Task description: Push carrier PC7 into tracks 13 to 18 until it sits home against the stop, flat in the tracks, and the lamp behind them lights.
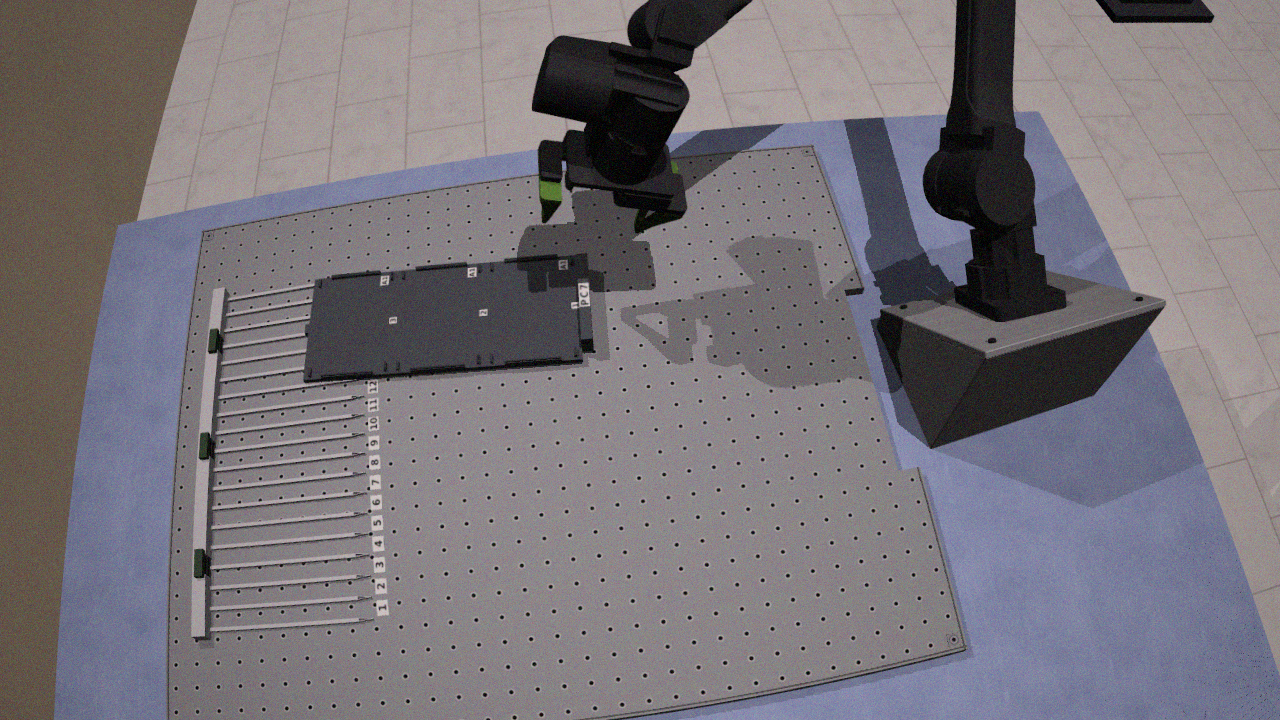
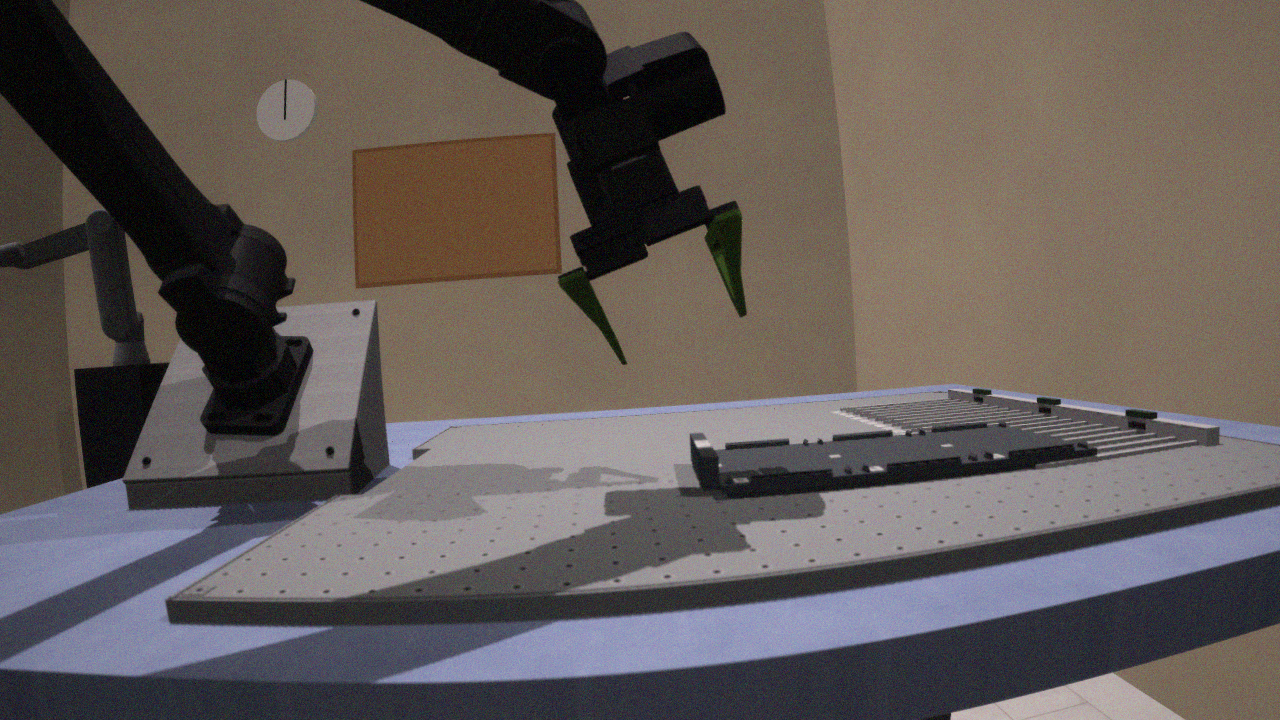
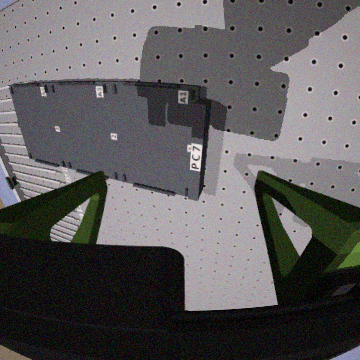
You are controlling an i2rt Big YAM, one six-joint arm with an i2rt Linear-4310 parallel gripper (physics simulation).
Scene:
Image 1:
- gripper: 590,223
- carrier PC7: 526,311
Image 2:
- gripper: 685,340
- carrier PC7: 761,468
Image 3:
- gripper: 180,178
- carrier PC7: 154,135

